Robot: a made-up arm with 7 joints.
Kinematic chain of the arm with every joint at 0, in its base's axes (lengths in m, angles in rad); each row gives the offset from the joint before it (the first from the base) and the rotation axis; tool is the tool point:
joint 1: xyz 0 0 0.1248 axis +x
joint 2: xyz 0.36 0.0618 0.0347 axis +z
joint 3: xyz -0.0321 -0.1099 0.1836 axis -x
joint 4: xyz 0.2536 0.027 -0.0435 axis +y
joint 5: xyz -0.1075 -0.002 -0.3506 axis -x
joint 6: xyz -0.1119 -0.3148 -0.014 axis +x
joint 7: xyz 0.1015 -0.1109 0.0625 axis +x
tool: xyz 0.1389 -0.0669 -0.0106
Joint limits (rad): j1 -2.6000..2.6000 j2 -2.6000..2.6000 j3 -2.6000..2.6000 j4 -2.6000..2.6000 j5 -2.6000..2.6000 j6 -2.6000..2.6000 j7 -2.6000..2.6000
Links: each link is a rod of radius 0.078 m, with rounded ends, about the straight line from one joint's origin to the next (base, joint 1, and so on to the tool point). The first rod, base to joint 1, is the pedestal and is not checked.
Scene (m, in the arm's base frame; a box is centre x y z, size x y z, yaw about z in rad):
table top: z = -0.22
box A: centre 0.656 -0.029 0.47 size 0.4 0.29 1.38 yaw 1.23
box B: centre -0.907 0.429 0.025 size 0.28 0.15 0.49 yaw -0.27
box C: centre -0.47 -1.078 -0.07 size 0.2 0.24 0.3 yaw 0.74
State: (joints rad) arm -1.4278 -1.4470 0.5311 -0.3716 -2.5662 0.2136 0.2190
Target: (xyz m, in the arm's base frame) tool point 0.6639 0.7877 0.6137
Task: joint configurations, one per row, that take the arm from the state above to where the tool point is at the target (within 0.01 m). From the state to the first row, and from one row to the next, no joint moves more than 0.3 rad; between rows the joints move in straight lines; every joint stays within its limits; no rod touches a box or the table.
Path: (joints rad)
1: -1.5726 -1.4244 0.6024 -0.4124 -2.5476 -0.0138 0.2023
2: -1.7174 -1.4018 0.6737 -0.4533 -2.5290 -0.2411 0.1855
3: -1.8622 -1.3792 0.7449 -0.4941 -2.5104 -0.4685 0.1688
4: -2.0070 -1.3566 0.8162 -0.5349 -2.4918 -0.6958 0.1521
5: -2.1114 -1.3327 0.7839 -0.7712 -2.4904 -0.6929 0.0534
6: -2.2158 -1.3087 0.7516 -1.0075 -2.4891 -0.6901 -0.0453
7: -2.3202 -1.2847 0.7192 -1.2438 -2.4878 -0.6872 -0.1440
8: -2.4246 -1.2607 0.6869 -1.4800 -2.4865 -0.6843 -0.2427
9: -2.4241 -1.3059 0.5072 -1.5064 -2.3469 -0.4267 -0.1294
10: -2.4236 -1.3511 0.3276 -1.5327 -2.2073 -0.1692 -0.0162
11: -2.4231 -1.3963 0.1479 -1.5590 -2.0678 0.0883 0.0971

